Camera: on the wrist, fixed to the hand. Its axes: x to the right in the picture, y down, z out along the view.
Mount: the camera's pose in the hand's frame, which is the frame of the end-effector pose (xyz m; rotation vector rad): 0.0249 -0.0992 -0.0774 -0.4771 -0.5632 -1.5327
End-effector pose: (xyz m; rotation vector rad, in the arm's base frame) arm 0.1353 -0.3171 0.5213 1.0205 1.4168 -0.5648
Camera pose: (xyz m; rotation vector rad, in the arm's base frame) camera 0.0143 -0.2949 0.4848 -0.7630 1.4723 -1.3496
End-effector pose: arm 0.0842 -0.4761 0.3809 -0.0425 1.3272 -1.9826
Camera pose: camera -0.0202 -0.4107 0.4165 1.8081 -1.1485 1.8512
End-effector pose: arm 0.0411 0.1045 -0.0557 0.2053 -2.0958 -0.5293
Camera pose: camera 0.0860 -0.0151 -0.0445 -1.4812 1.7755 2.0270
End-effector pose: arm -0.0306 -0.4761 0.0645 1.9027 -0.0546 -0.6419
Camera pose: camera 0.0009 -0.3768 -0.0104 0.9461 1.1733 -1.9446
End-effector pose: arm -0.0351 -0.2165 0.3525 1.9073 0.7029 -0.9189
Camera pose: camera -0.0717 -0.1004 0.3122 0.3500 1.8178 -1.8127
